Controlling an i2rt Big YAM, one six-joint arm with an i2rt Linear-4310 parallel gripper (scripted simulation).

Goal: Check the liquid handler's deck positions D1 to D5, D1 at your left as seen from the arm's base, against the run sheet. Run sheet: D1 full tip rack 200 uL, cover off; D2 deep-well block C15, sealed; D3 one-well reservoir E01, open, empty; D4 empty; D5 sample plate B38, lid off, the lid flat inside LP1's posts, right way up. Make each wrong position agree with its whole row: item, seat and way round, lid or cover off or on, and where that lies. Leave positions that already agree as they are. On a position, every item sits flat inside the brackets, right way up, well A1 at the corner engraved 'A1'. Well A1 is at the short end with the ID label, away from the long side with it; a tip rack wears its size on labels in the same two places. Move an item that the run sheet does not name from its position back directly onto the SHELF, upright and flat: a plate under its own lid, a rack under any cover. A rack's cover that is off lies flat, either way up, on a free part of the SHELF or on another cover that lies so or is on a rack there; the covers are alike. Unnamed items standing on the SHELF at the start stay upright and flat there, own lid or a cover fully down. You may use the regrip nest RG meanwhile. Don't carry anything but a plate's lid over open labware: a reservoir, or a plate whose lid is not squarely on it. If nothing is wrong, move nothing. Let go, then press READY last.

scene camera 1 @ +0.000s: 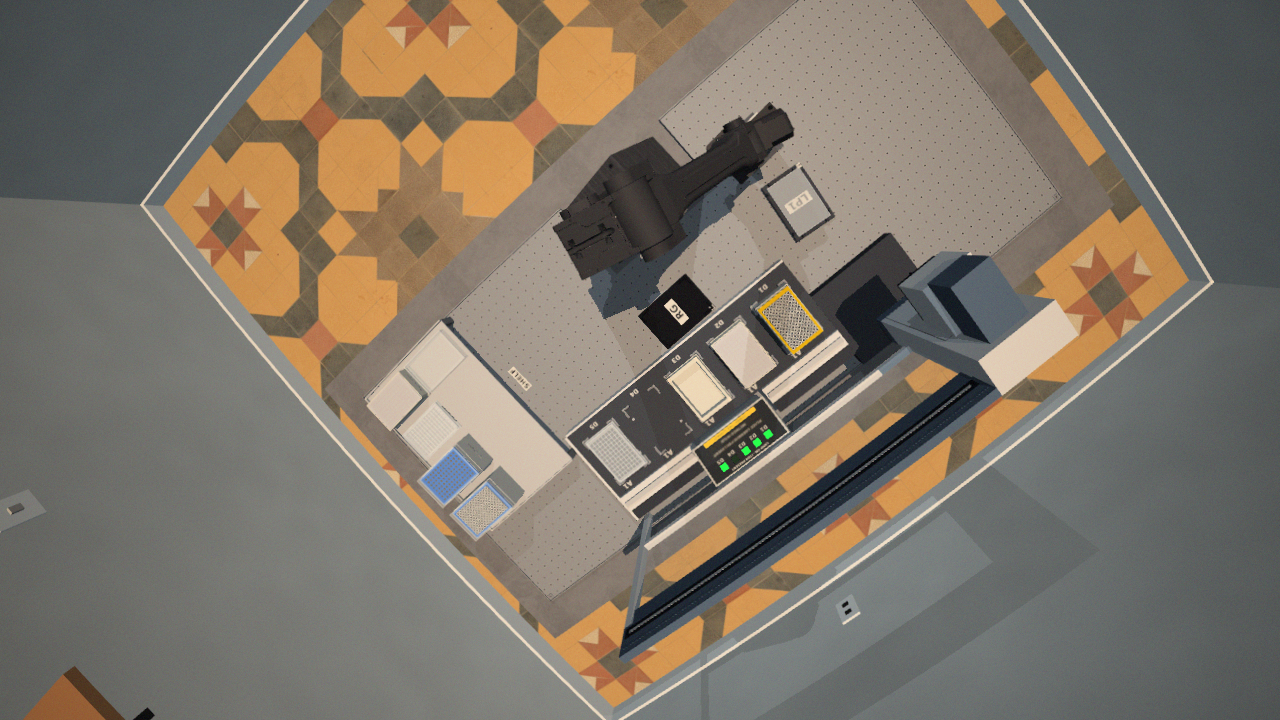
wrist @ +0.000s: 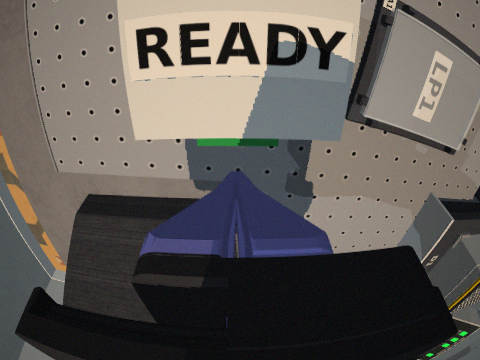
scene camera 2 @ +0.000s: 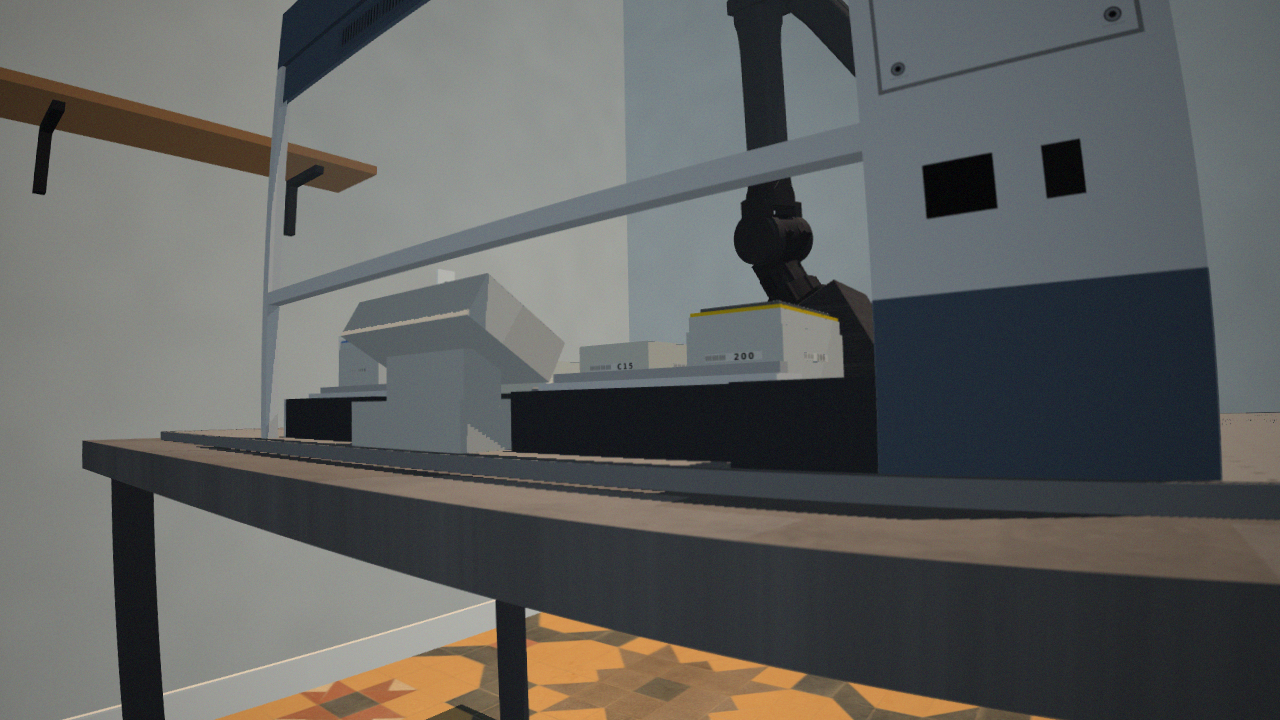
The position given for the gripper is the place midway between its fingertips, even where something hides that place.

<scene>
In view: the gripper (wrist: 236, 181), a yellow-rimmed tip rack (scene camera 2: 809, 340), a cream reservoir (scene camera 1: 699, 388), a white sealed block (scene camera 1: 738, 348), a sample plate (scene camera 1: 621, 470) and a shelf (scene camera 1: 485, 409).
The yellow-rimmed tip rack also shows in scene camera 1 (scene camera 1: 782, 311). The wrist view misses the cream reservoir, which is hidden by the gripper. The wrist view does not show the sample plate: it is out of frame.
</scene>
